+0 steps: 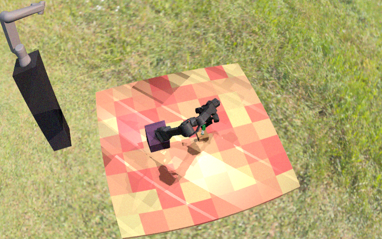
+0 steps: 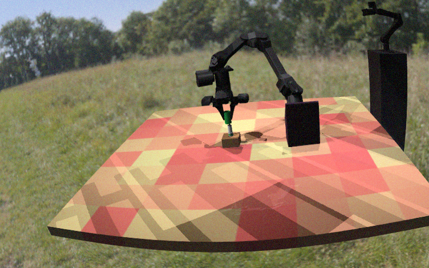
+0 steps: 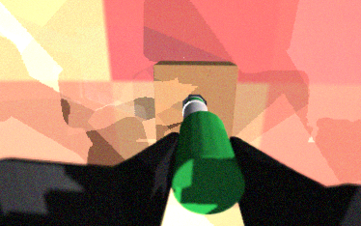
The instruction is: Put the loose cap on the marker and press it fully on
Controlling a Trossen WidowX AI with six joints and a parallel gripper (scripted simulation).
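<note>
My gripper tip is now 10 mm below the green marker cap.
</note>
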